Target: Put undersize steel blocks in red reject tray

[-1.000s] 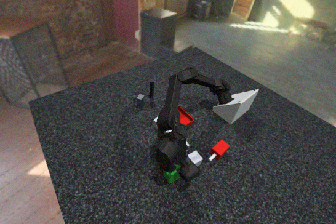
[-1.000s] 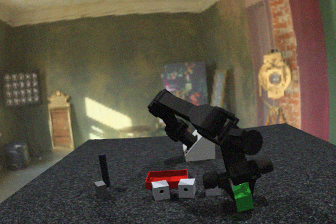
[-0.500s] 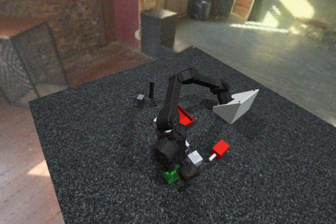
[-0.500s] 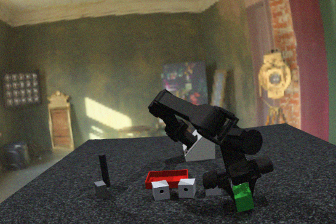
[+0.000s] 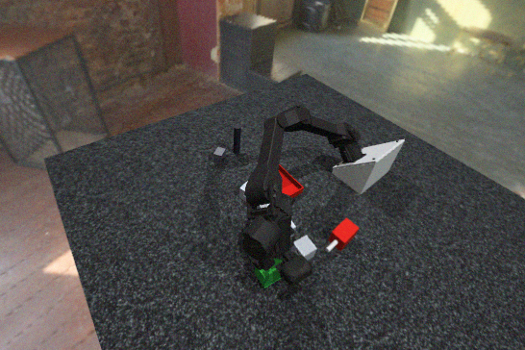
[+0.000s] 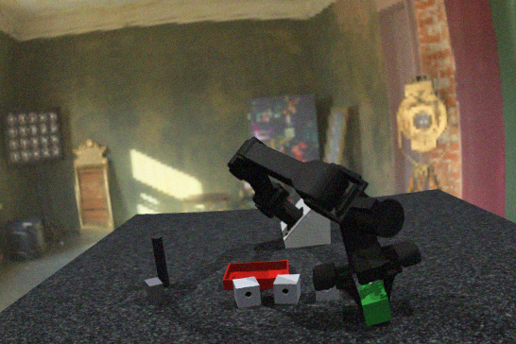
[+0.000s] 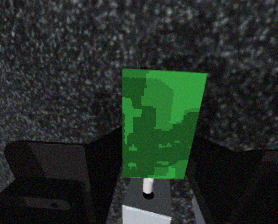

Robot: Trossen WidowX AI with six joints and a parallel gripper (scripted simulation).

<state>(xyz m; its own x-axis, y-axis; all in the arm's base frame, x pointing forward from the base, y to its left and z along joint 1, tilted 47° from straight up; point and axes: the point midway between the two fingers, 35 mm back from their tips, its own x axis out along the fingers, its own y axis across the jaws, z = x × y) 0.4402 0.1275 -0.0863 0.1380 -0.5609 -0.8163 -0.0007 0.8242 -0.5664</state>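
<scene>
The green gauge is 20 mm above my gripper tip and 10 mm behind it. Round my gripper tip: red reject tray 240 mm to the right, 170 mm behind; then red gauge 190 mm behind, 20 mm to the left, 10 mm above.
</scene>
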